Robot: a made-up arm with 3 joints. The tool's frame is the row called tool.
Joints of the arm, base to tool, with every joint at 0 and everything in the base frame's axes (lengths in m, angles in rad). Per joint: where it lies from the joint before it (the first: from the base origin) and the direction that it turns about. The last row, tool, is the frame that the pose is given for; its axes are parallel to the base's.
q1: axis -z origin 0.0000 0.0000 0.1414
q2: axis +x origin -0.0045 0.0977 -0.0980
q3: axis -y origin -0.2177 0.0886 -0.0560
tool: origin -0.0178 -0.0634 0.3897
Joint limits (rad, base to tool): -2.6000..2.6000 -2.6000..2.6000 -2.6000..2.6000
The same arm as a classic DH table. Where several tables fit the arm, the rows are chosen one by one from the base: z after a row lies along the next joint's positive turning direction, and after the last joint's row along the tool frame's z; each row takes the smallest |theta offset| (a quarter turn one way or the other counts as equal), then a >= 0, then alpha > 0; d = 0 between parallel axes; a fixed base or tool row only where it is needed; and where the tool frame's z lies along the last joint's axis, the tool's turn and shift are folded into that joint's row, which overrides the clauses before.
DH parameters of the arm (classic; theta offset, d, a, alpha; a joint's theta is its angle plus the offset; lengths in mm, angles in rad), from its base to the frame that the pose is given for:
base (fixed): 0 0 0 3.1416
q1: -1.5708 -43.4 97.7 -1.5708
q2: -1.5708 -222.2 56 1.5708
q3: -1.5708 -25.2 17.8 1.5708
tool (fixed): 3.1416 389.7 0 0
Joint limits (rad, base to tool): -2.6..2.6 -2.6..2.6 -2.6..2.6

